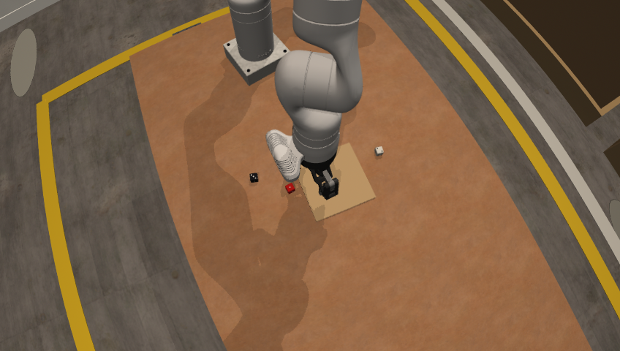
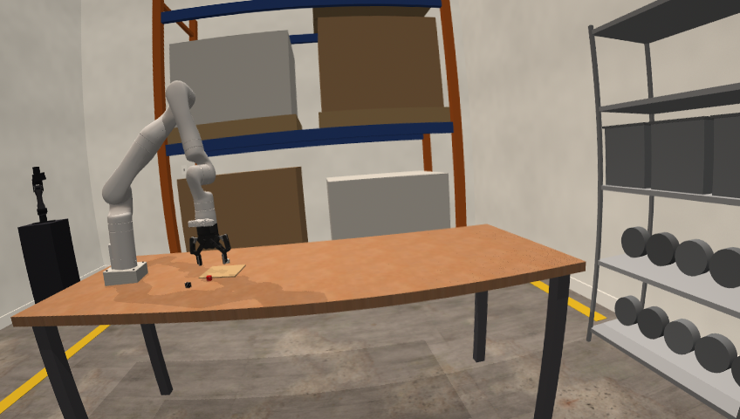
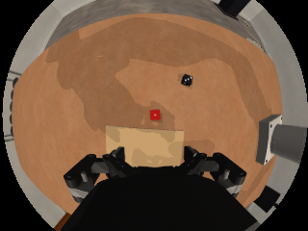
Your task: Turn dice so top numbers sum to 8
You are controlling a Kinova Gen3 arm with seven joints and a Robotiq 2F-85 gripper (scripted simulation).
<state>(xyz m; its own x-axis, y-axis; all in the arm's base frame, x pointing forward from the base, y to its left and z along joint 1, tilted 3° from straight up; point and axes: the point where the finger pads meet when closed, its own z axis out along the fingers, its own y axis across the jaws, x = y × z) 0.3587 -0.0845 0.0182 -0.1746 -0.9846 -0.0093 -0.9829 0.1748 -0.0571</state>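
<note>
The tan mat lies 40 mm below my hand, 30 mm to the left of it and 30 mm ahead of it. The rest, counted from my hand: black die (100 mm to the right, 80 mm behind, 40 mm below); then red die (50 mm to the right, 40 mm below, 10 mm behind); then white die (160 mm to the left, 40 mm below, 40 mm ahead).
</note>
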